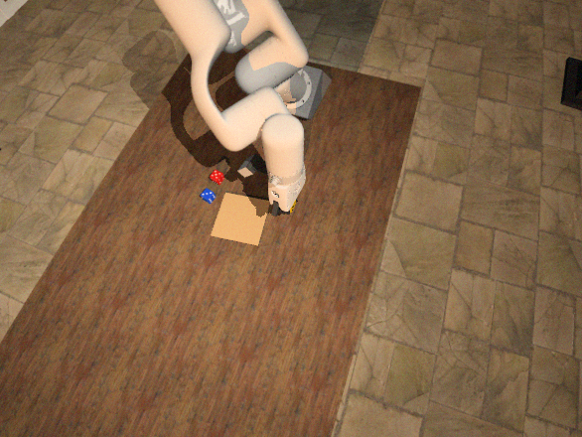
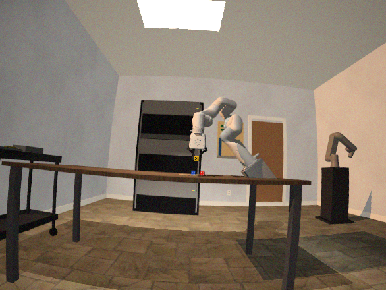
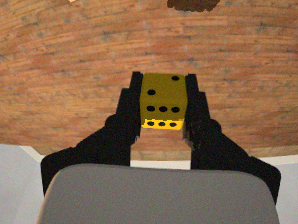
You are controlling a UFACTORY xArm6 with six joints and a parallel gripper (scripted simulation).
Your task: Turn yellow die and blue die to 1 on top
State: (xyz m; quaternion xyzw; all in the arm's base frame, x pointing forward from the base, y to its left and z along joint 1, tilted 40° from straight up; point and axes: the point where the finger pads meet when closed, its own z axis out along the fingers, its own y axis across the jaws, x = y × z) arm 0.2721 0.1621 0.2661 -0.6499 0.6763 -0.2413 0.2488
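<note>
Now: the tan mat 5 cm ahead of my hand, 13 cm to the right of it and 11 cm below it. Round my hand: yellow die: 1 cm below; then red die: 3 cm behind, 26 cm to the right, 10 cm below; then blue die: 3 cm ahead, 25 cm to the right, 10 cm below.
</note>
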